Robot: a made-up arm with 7 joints.
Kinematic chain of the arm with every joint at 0, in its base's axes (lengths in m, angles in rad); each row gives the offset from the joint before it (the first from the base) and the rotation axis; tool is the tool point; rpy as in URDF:
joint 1: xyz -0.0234 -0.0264 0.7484 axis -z
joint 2: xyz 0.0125 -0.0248 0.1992 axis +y
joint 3: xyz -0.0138 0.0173 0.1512 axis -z
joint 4: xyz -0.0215 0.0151 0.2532 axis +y
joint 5: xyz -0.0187 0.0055 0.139 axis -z
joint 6: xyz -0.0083 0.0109 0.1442 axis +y
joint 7: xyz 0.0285 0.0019 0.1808 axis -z
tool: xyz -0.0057 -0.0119 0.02 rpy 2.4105 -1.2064 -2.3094
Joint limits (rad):
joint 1: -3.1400..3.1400
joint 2: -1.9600..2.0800
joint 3: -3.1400..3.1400
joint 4: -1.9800..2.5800
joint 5: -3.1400..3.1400
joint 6: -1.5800..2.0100
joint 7: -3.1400..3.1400
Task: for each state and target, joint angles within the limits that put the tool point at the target. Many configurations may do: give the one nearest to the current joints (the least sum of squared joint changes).
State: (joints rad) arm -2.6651 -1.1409 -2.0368 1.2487 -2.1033 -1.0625 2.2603
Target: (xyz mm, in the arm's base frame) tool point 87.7 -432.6 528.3
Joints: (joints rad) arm -2.6066 -1.8448 -2.6172 1.4203 -2.2507 -0.8543 2.2668
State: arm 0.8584 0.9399 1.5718 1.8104 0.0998 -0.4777 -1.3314
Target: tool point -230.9 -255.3 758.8
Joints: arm 1.1635 1.4163 0.9834 2.3789 0.1577 -0.2951 -1.3597
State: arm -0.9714 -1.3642 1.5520 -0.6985 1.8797 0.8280 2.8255
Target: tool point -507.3 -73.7 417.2
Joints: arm -0.6079 -1.9600 1.0158 -0.9254 1.9351 0.8019 2.8294
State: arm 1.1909 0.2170 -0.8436 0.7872 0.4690 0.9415 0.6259
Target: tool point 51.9 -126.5 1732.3
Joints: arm 1.3189 -0.0963 -0.6196 0.2777 0.6693 0.8042 0.6145
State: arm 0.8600 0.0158 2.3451 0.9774 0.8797 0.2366 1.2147
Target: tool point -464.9 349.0 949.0
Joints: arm 1.0335 -0.7321 2.6339 1.5207 0.8558 0.4376 1.2222
